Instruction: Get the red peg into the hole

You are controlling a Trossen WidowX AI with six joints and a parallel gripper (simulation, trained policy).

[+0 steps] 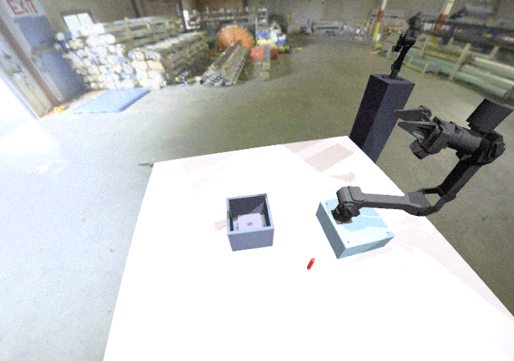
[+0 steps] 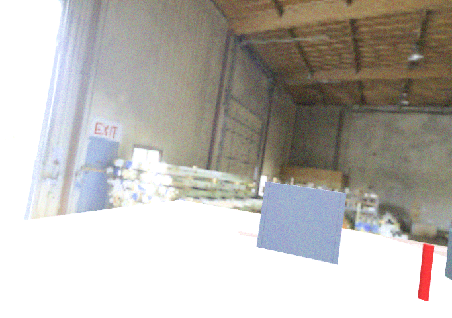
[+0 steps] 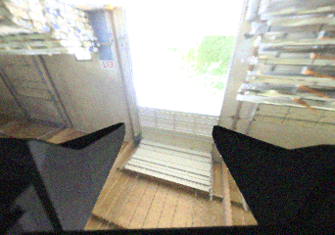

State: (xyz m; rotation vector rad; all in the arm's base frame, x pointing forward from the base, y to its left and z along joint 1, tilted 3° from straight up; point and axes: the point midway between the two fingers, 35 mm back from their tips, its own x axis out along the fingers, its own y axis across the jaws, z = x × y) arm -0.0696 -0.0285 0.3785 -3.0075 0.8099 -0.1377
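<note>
The red peg lies 430 mm below my gripper tip, 220 mm ahead of it and 180 mm to the left of it.
</note>
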